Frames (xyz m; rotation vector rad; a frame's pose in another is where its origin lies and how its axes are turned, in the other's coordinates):
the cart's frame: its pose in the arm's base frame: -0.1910 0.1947 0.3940 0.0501 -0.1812 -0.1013
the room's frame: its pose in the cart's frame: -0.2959 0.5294 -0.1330 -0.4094 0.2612 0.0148
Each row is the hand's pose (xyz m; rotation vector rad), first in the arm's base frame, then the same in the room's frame.
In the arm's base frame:
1: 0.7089 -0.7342 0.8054 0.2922 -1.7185 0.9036
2: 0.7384 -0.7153 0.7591 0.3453 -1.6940 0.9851
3: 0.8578 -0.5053 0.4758 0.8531 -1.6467 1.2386
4: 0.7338 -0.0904 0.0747 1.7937 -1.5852 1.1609
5: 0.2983 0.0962 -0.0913 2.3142 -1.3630 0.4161
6: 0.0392 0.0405 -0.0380 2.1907 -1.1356 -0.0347
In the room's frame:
1: 1.2487 -1.4820 0.1669 0.5860 -1.9681 0.7096
2: 1.2792 -1.4457 0.1333 0.6324 -1.9581 0.8007
3: 1.3928 -1.1411 -0.0481 1.1223 -1.9522 1.1053
4: 1.2490 -0.6276 -0.3011 2.0944 -1.8551 1.0962
5: 0.8078 -0.4374 -0.4467 2.6937 -1.4504 0.3615
6: 0.5546 -0.5321 -0.4462 2.5859 -1.1243 -0.0744

